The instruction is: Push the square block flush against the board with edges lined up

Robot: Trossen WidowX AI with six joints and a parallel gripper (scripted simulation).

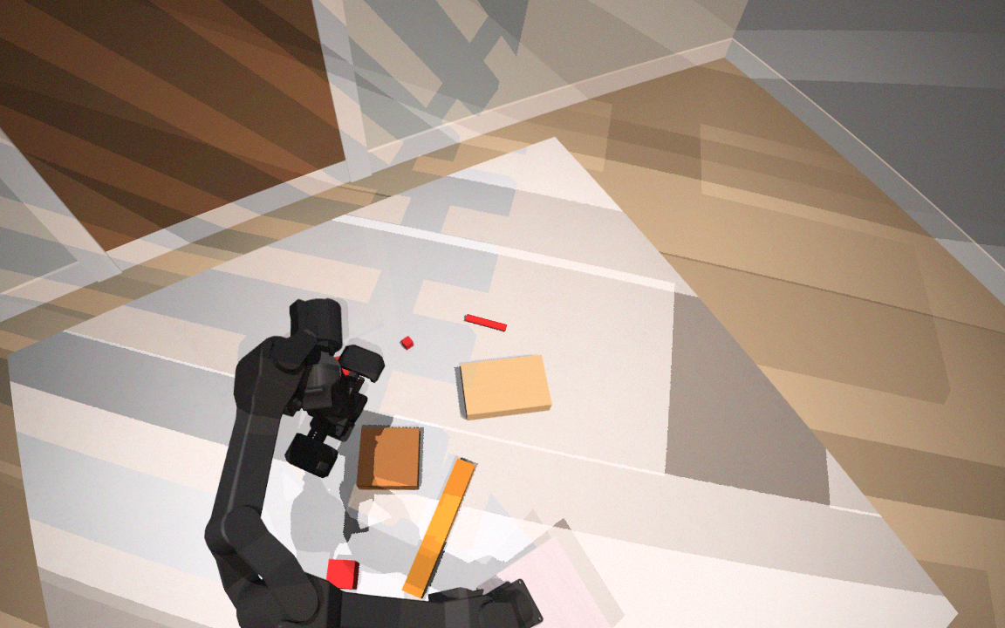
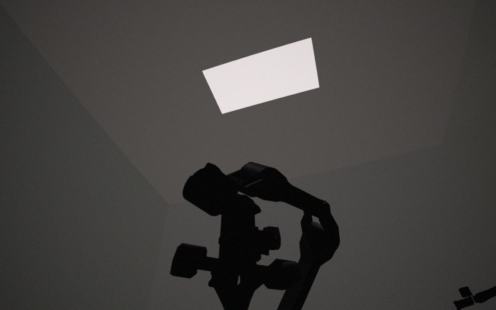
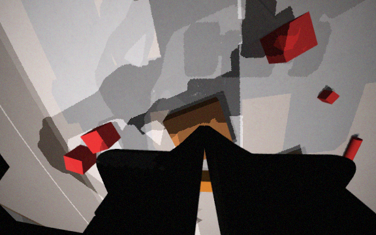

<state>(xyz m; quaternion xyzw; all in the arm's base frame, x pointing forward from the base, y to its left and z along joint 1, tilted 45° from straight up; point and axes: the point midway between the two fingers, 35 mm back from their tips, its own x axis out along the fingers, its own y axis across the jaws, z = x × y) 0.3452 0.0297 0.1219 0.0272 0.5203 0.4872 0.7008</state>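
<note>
Right now my gripper tip is 40 mm past the square orange block, 40 mm to the left of it and 100 mm above it. Round my gripper tip: long orange bar (180 mm behind, 60 mm to the right, 100 mm below); thin red bar (120 mm ahead, 310 mm to the right, 110 mm below); tan board (20 mm behind, 280 mm to the right, 100 mm below).
</note>
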